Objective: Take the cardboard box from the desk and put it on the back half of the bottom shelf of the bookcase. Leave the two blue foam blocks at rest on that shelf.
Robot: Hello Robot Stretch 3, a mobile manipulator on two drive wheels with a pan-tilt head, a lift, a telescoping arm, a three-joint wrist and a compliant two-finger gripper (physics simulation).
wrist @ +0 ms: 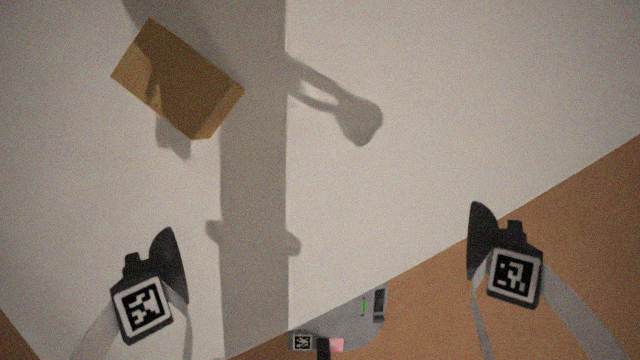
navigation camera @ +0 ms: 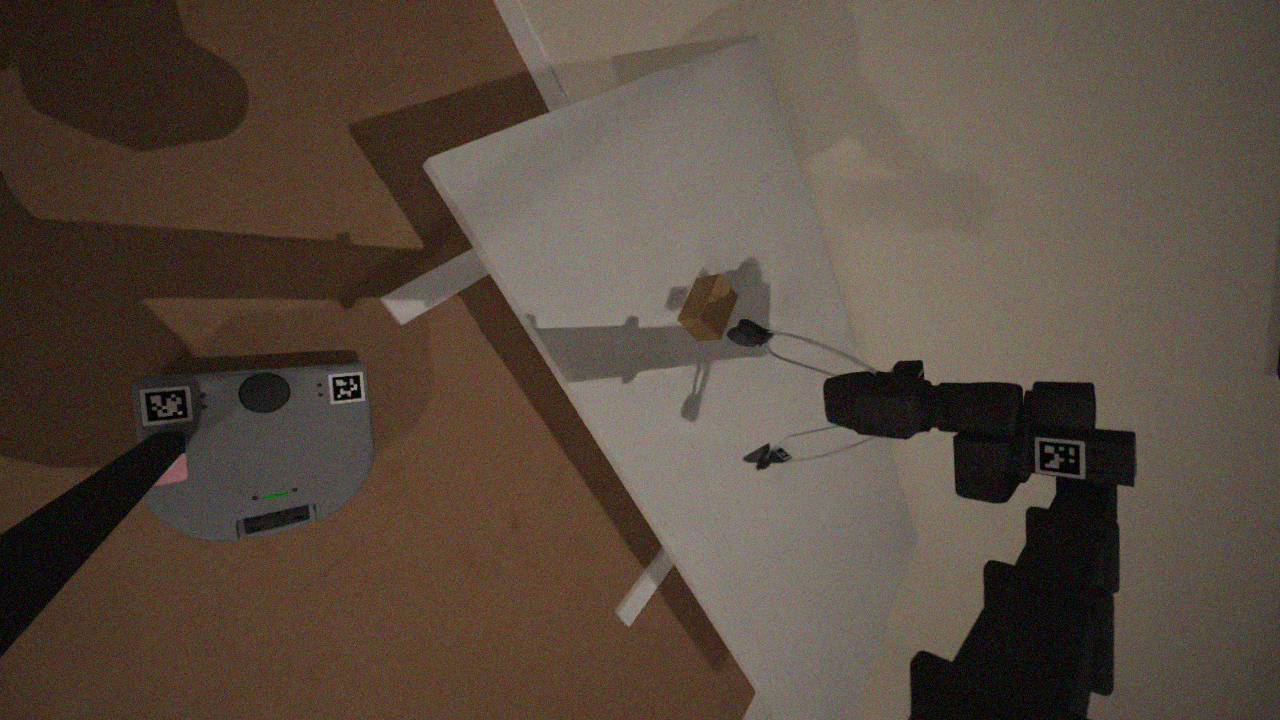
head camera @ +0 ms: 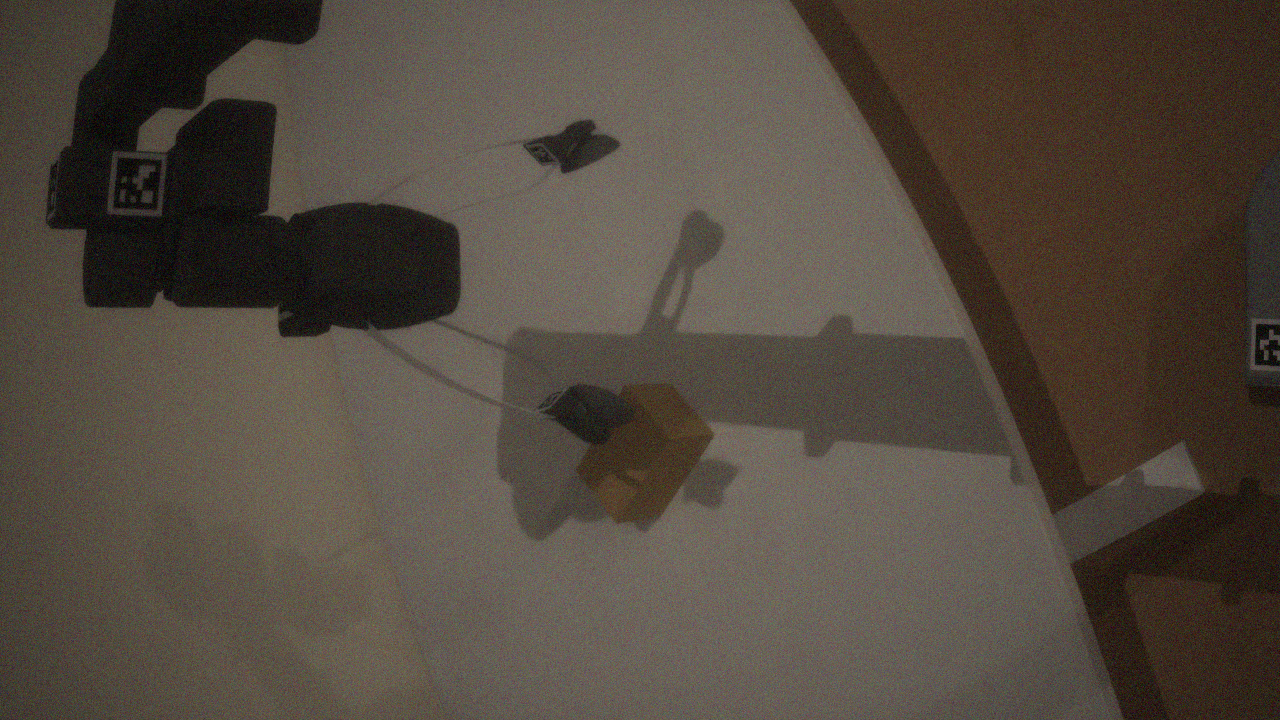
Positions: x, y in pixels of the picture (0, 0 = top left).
Scene:
my gripper: wrist; navigation camera; head camera 616, 277
cardboard box: wrist; navigation camera; head camera 635, 475
same spot on my gripper: point(navigation camera: 748, 334) = point(wrist: 161, 279)
same spot on cardboard box: point(navigation camera: 706, 312) = point(wrist: 181, 120)

